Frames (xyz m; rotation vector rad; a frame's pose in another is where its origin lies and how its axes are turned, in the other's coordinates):
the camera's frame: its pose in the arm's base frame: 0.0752 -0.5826 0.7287 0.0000 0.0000 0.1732
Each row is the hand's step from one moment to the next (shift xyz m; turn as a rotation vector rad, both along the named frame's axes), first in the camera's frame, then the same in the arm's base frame.
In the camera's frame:
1: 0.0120 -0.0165 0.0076 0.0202 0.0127 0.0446
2: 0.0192 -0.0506 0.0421 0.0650 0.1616 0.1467
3: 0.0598 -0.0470 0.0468 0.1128 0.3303 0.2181
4: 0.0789 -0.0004 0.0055 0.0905 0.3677 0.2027
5: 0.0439 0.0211 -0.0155 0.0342 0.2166 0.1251
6: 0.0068 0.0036 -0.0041 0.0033 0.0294 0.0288
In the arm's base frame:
1: 0.0147 -0.0142 0.0076 0.0177 0.0160 0.0446
2: 0.0276 -0.0465 0.0421 0.0362 0.1704 0.1467
3: 0.0670 -0.0360 0.0468 0.0542 0.3448 0.2181
4: 0.0778 0.0132 0.0055 0.0258 0.3778 0.2027
5: 0.0396 0.0283 -0.0155 -0.0036 0.2193 0.1251
6: 0.0061 0.0047 -0.0041 -0.0018 0.0295 0.0288

